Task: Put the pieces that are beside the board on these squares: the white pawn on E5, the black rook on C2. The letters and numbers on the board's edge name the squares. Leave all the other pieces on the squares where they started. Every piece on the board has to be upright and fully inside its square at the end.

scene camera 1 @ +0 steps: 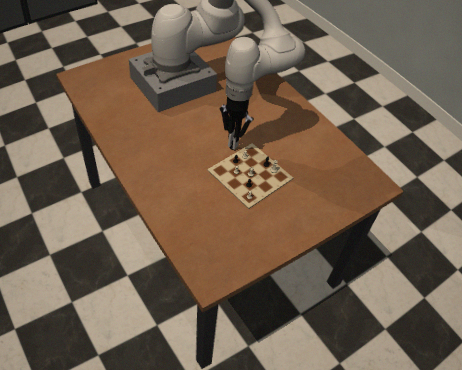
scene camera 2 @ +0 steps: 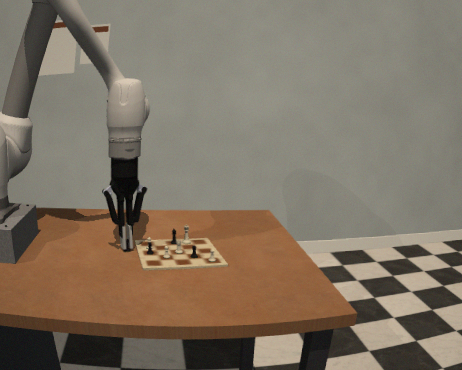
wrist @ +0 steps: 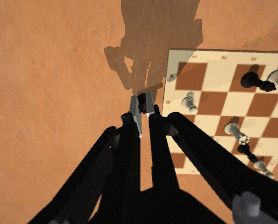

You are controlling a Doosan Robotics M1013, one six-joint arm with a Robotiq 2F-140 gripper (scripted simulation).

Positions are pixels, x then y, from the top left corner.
Labels:
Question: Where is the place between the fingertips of my gripper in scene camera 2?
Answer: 126, 247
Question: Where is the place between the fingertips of my gripper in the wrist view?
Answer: At 143, 102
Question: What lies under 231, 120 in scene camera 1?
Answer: My gripper.

